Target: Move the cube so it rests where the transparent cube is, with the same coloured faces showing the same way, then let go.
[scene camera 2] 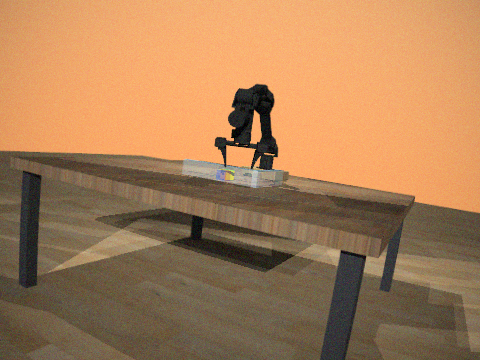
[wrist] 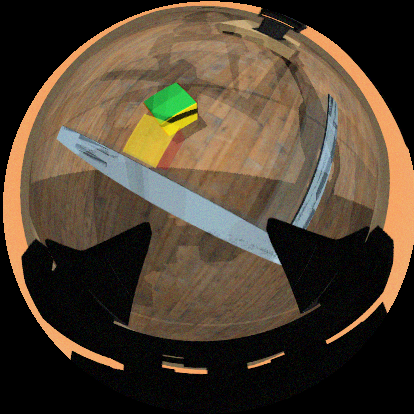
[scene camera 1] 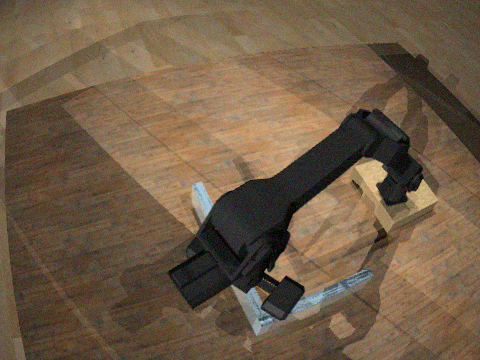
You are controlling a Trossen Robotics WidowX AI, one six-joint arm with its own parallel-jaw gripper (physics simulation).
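Places are measured from the arm's base along level axes (x ahead, y left, z up), in metres.
Where they show: gripper, fingertip midpoint: (scene camera 2: pixel 238 168) (wrist: pixel 209 226) (scene camera 1: pixel 243 288); arm's base, link origin: (scene camera 2: pixel 265 169) (scene camera 1: pixel 391 193).
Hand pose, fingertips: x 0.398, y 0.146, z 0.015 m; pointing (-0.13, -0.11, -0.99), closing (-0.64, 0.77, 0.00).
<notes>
Each offset is from my fingertips to the top centre of the thing. "pt": to the spot under its first point.
The solid cube @[dz -0.017, dx -0.064, dy -0.097 m] (wrist: pixel 171 101) has a green top and a yellow side with a dark band; it stands on the table in the wrist view. The transparent cube @[dz -0.017, dx -0.024, dy -0.084 m] (wrist: pixel 146 140), yellow on top with a red side, lies close beside it, its corner overlapping the solid cube in this view. In scene camera 2, a small blue, purple and yellow patch shows through the pale wall; I cannot tell the cubes apart there. The arm hides both in scene camera 1. My gripper (wrist: pixel 209 226) (scene camera 2: pixel 239 167) is open and empty, low near the long pale bar, with the cubes off to its upper left in the wrist view.
A long pale-blue bar (wrist: pixel 175 195) (scene camera 1: pixel 200 195) runs close by the transparent cube. A shorter pale-blue bar @[pt dz +0.003, dx -0.108, dy +0.056 m] (wrist: pixel 325 170) (scene camera 1: pixel 330 292) meets it at a corner. The arm's base stands on a light wooden block (scene camera 1: pixel 370 175) (wrist: pixel 240 31).
</notes>
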